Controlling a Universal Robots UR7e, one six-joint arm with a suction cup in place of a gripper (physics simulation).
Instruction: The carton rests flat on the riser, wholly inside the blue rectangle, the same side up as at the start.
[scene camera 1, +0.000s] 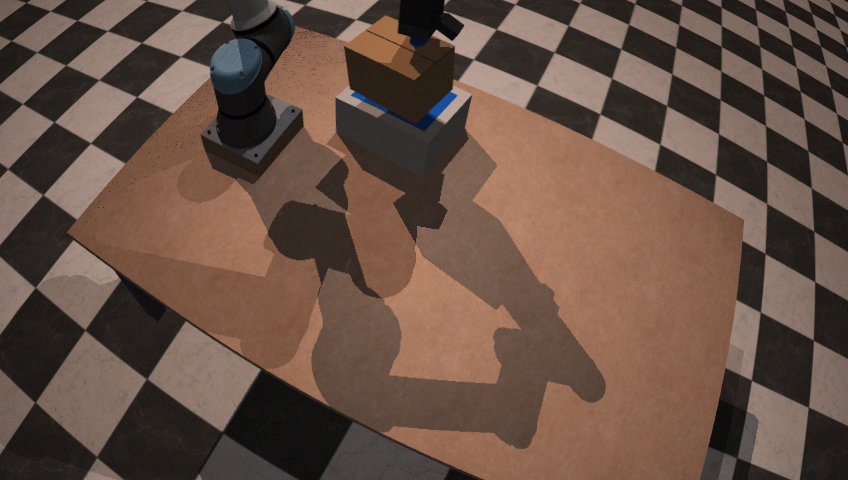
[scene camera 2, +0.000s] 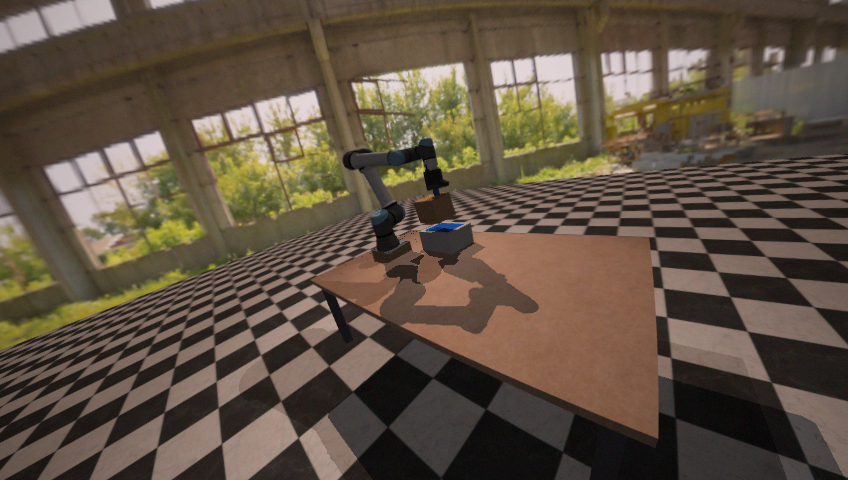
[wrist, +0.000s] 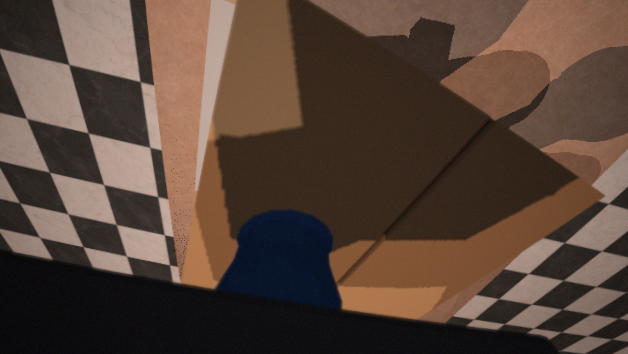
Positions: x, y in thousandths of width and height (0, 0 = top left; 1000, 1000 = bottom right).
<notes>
My suction cup (wrist: 466, 747) carries a brown carton (scene camera 1: 451, 136), which touches nothing else. On the table rests a grey riser (scene camera 1: 492, 307).
The brown carton shows as well in scene camera 2 (scene camera 2: 509, 436) and in the wrist view (wrist: 676, 549). The grey riser is seen too in scene camera 2 (scene camera 2: 527, 495) and in the wrist view (wrist: 350, 78).
</notes>
